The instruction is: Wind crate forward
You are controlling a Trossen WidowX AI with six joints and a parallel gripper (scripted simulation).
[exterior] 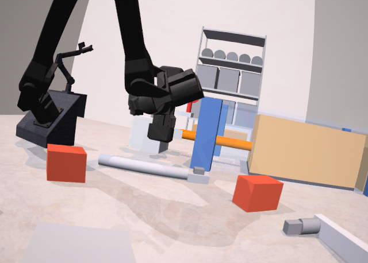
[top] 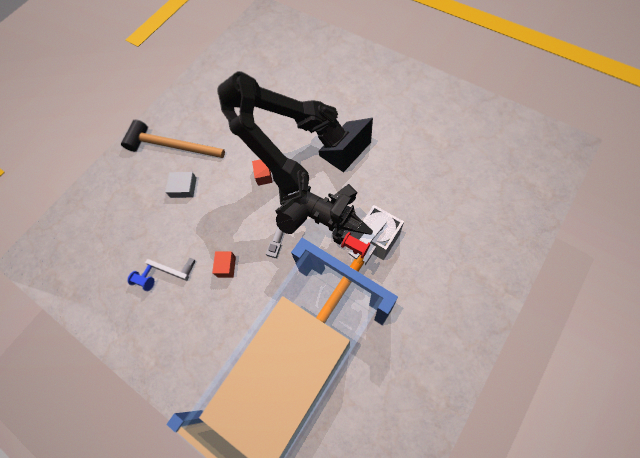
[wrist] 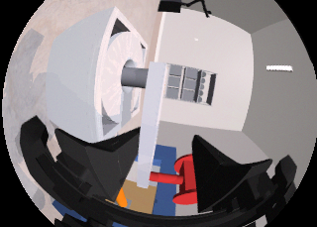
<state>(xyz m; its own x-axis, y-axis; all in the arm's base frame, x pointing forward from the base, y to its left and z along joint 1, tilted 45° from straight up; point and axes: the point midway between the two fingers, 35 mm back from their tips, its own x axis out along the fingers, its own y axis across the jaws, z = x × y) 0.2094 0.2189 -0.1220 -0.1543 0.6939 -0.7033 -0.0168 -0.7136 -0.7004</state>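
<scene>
The crank handle is 1 cm ahead of my gripper tip, 1 cm to the right of it and 1 cm below it. The rest, counted from my gripper tip: frame: 11 cm ahead, 1 cm to the left, 3 cm below; then red knob: 5 cm ahead, 1 cm to the right, 2 cm above; then grey winch: 6 cm behind, 2 cm to the right, 10 cm below.
</scene>
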